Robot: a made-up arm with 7 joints. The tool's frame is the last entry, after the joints. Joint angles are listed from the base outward.
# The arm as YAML. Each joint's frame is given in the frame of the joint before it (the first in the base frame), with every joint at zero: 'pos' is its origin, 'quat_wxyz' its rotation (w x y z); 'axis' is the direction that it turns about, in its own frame. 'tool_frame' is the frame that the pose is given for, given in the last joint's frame.
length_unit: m
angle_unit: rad
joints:
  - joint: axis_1
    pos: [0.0, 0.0, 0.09]
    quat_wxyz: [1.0, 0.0, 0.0, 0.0]
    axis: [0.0, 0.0, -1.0]
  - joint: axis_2
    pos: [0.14, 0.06, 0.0]
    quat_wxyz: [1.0, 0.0, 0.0, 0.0]
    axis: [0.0, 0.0, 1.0]
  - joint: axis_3
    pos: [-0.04, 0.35, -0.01]
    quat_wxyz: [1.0, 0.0, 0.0, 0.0]
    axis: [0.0, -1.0, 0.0]
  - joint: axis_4
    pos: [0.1, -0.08, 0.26]
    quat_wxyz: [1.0, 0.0, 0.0, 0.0]
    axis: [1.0, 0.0, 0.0]
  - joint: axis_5
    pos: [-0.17, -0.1, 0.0]
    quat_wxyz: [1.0, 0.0, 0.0, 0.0]
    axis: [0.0, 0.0, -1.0]
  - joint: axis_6
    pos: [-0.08, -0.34, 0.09]
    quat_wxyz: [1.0, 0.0, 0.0, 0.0]
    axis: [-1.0, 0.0, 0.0]
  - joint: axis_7
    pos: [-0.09, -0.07, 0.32]
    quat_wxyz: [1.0, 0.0, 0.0, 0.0]
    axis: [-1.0, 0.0, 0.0]
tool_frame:
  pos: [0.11, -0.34, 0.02]
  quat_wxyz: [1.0, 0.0, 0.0, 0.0]
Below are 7 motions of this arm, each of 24 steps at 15 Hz.
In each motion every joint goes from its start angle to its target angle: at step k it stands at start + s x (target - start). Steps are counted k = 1, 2, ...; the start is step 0. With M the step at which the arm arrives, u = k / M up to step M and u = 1 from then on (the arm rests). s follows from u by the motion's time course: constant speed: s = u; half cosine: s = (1 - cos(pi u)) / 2; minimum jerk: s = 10 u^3 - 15 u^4 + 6 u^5.
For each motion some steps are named. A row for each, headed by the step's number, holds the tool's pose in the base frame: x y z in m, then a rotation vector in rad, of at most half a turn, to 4 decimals.
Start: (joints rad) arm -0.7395 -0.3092 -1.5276 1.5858 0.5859 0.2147 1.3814
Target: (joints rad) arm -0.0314 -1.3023 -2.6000 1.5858 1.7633 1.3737 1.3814
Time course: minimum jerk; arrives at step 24
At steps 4, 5, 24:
4: 0.1586 -0.3428 0.3652 -0.4261 2.1634 0.2719
5: 0.1691 -0.3357 0.3587 -0.3985 2.2341 0.2750
24: 0.0384 0.1854 -0.1698 -1.9592 -1.0433 -1.8989

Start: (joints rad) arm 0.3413 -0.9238 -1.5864 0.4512 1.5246 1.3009 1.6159
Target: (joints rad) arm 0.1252 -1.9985 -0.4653 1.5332 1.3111 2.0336 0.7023
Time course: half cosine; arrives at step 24
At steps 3, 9, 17, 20, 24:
3: 0.3852 -0.4145 -0.1219 0.1948 2.3408 1.7941
9: 0.2589 -0.4194 0.0024 0.5534 2.2056 1.0944
17: 0.1342 -0.3203 0.1924 0.8890 1.7049 -0.1249
20: 0.1262 -0.2866 0.2354 0.9071 1.5435 -0.4194
24: 0.1260 -0.2687 0.2565 0.9049 1.4566 -0.5678

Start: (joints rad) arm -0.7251 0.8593 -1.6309 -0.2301 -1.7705 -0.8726 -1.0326
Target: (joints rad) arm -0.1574 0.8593 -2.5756 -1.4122 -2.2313 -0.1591 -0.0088
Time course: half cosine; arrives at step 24
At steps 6, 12, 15, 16, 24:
6: -0.1647 0.1962 -0.4780 0.4516 -2.7732 0.4492
12: -0.3547 0.0243 -0.5590 0.2905 -2.3538 0.0875
15: -0.5127 -0.0453 -0.4964 0.0491 -2.0865 -0.0763
16: -0.5626 -0.0569 -0.4596 -0.0412 -2.0013 -0.1207
24: -0.7396 -0.0350 -0.2220 -0.4856 -1.6240 -0.2709

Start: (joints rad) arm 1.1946 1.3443 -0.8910 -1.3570 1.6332 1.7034 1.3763
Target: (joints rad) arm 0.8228 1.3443 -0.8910 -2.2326 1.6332 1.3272 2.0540
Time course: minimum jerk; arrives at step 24
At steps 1, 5, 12, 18, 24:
1: 0.4384 0.3188 0.0940 1.6711 -0.6219 0.5541
5: 0.4248 0.3340 0.0911 1.6449 -0.5632 0.6077
12: 0.3120 0.4103 0.0711 1.4219 -0.2075 0.9917
18: 0.1950 0.4307 0.0570 1.1623 0.0469 1.3638
24: 0.1651 0.4281 0.0546 1.0871 0.1023 1.4637

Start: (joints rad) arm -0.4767 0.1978 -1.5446 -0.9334 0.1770 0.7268 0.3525
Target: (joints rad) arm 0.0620 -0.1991 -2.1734 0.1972 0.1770 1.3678 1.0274
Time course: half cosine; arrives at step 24
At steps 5, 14, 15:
5: 0.6069 1.0803 0.2167 -2.0733 0.5345 1.7729
14: 0.8997 0.5104 -0.1179 -1.5720 1.1589 1.9522
15: 0.8958 0.4465 -0.1473 -1.4882 1.2079 1.9738

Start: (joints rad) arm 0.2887 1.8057 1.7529 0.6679 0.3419 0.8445 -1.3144
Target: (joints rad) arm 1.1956 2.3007 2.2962 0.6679 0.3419 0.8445 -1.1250
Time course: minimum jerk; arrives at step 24
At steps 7, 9, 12, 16, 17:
7: 0.4174 -0.1161 -0.2232 2.1697 -0.5340 1.6326
9: 0.4195 -0.1309 -0.2275 2.1615 -0.6647 1.6055
12: 0.4205 -0.1583 -0.2331 2.1324 -0.9015 1.5523
16: 0.4168 -0.1936 -0.2359 2.0693 -1.2014 1.4782
17: 0.4154 -0.2005 -0.2359 2.0535 -1.2599 1.4628

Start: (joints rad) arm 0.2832 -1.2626 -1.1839 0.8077 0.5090 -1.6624 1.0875
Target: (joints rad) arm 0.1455 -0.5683 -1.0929 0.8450 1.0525 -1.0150 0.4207
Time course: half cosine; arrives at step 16
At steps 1, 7, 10, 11, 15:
1: -0.0959 0.7452 0.4327 1.7464 0.1771 -2.4897
7: -0.2713 0.6084 0.6137 1.4630 0.4916 -2.4611
10: -0.3329 0.4756 0.7348 1.2260 0.6622 -2.4184
11: -0.3396 0.4350 0.7680 1.1523 0.7031 -2.4023
15: -0.3346 0.3398 0.8423 0.9685 0.7841 -2.3564

